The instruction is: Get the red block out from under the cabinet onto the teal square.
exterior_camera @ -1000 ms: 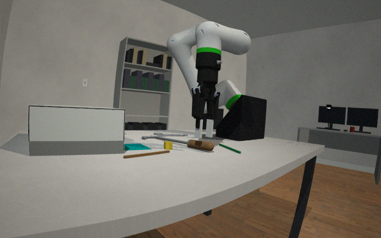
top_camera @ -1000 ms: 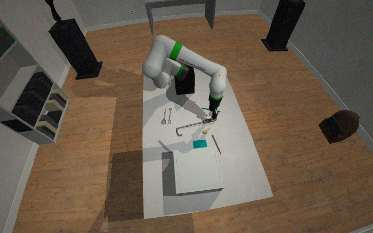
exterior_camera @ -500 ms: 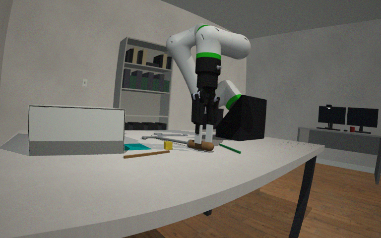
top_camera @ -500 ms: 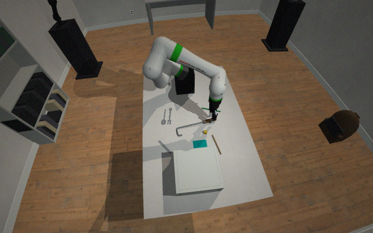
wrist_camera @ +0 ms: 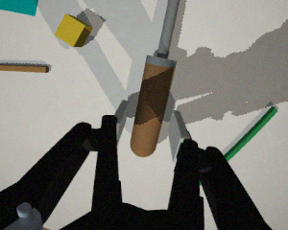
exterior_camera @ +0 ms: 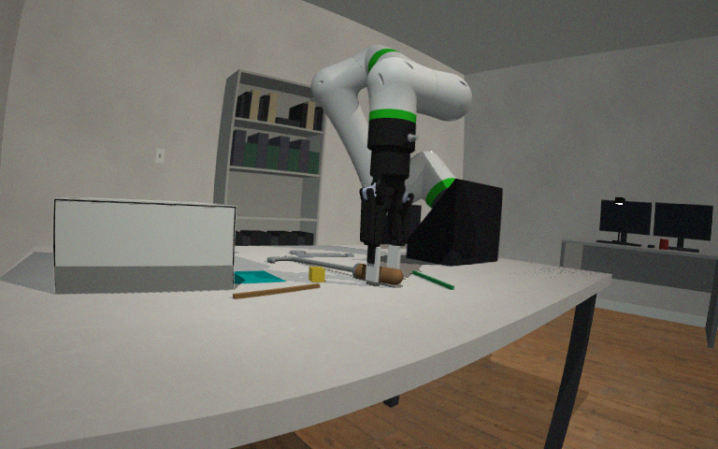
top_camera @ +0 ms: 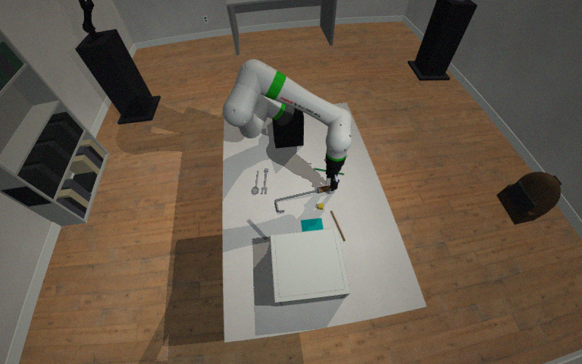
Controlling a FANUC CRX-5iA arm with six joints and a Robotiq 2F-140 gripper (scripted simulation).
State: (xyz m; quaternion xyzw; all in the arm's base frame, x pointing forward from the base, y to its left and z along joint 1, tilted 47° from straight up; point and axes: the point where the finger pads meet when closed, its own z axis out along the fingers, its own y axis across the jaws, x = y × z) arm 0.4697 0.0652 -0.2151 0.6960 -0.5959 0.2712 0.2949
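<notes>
Now: hand 11 cm short of the yellow cube, 7 cm to the left of it and 3 cm above it. The rest, counted from my hand: tool: 13 cm to the right, 6 cm ahead, 3 cm below; then green stick: 12 cm behind, 4 cm below, 2 cm to the left; then teal square: 22 cm ahead, 12 cm to the right, 4 cm below.
</notes>
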